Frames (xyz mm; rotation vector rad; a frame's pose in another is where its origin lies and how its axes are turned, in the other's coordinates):
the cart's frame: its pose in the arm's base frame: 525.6 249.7 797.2 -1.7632 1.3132 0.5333
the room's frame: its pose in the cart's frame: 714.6 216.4 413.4 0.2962 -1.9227 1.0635
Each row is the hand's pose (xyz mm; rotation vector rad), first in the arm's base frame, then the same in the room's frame.
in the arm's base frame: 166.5 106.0 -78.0 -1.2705 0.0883 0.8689
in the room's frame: 67.7 395.8 -264.7 -1.1118 0.7807 -1.0267
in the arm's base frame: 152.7 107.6 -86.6 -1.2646 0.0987 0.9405
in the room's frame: 73.6 402.7 -278.2 -1.1013 0.7874 -0.9556
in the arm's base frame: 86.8 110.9 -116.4 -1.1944 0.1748 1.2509
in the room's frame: 97.0 442.5 -334.0 -1.0073 0.7989 -0.6540
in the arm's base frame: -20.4 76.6 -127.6 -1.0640 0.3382 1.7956
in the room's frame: 94.0 533.7 -400.9 -0.8206 0.8414 -0.1221
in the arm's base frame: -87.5 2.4 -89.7 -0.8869 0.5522 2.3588
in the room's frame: 37.9 623.7 -414.8 -0.5867 0.8900 0.4320
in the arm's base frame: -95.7 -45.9 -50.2 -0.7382 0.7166 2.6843
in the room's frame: -9.3 660.0 -394.5 -0.4141 0.9128 0.7573
